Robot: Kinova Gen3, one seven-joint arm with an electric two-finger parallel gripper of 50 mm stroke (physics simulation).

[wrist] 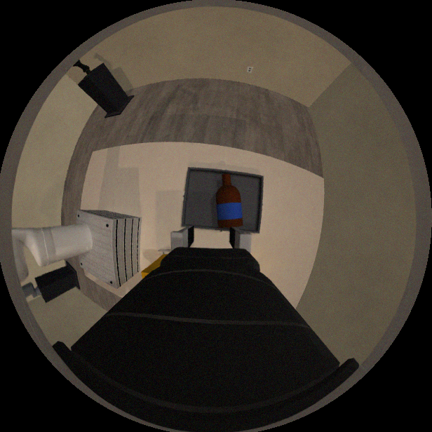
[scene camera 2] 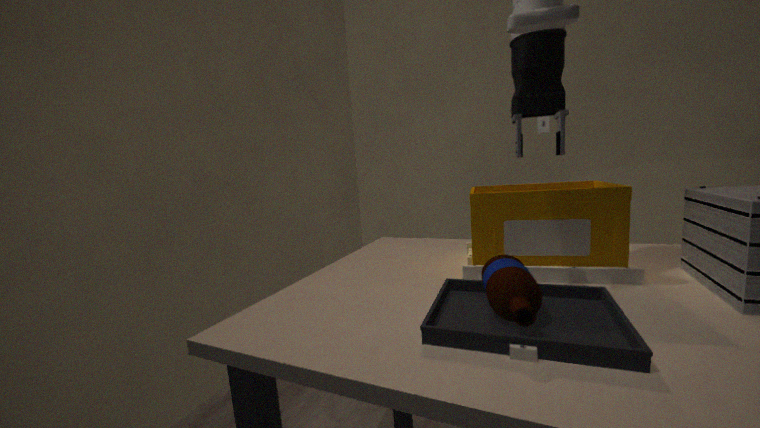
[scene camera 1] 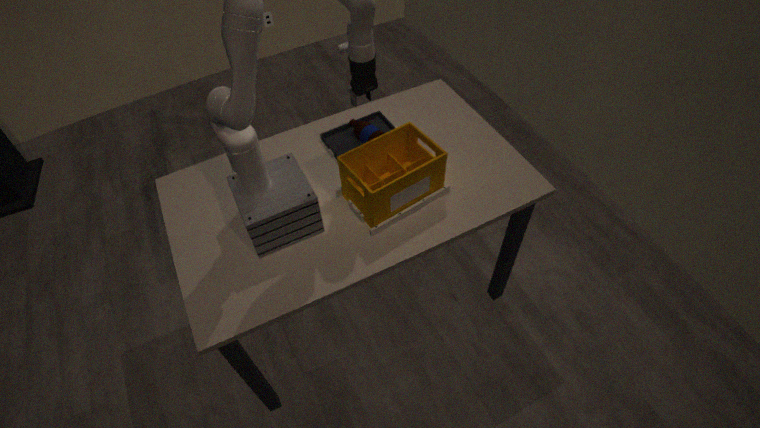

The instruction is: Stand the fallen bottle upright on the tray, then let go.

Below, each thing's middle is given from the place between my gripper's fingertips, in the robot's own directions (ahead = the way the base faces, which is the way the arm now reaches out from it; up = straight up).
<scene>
Right now my hand is 3 cm short of the brown bottle (scene camera 2: pixel 513 293), 8 cm to the right of it and 20 cm above it.
</scene>
